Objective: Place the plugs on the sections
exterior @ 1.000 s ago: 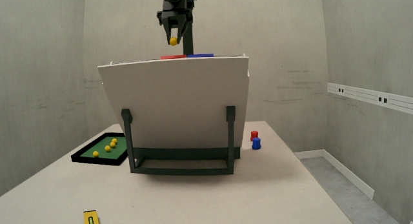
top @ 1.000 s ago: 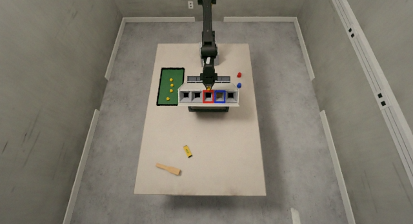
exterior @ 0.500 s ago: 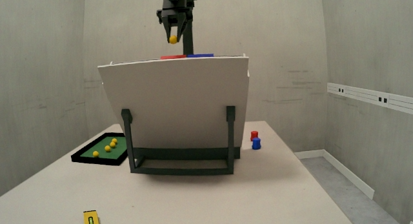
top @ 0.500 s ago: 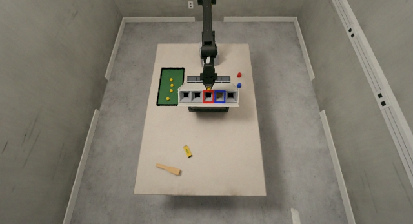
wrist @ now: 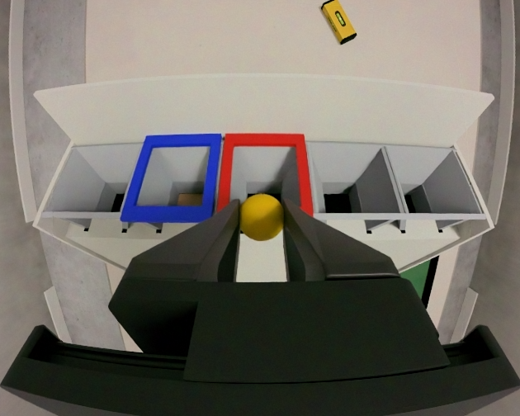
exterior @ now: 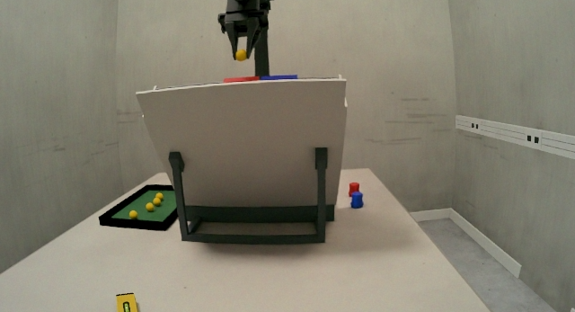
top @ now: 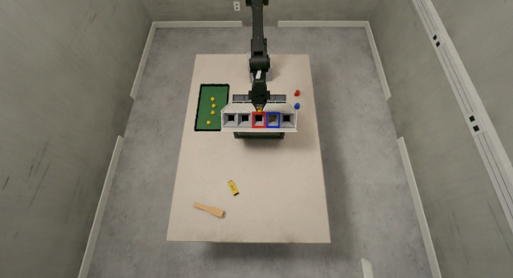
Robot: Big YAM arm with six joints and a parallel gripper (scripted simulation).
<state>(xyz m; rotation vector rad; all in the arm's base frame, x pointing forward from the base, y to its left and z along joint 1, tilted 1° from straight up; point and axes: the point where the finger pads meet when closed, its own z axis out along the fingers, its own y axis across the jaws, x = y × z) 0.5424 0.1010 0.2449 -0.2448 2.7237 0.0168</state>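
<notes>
Right now my hand is 20 mm short of the red band and 70 mm above it. From my hand the other things lie so: blue band (10 mm ahead, 70 mm to the left, 70 mm below); then blue plug (290 mm behind, 220 mm to the left, 380 mm below); then cover (130 mm behind, 20 mm to the right, 190 mm below).
</notes>
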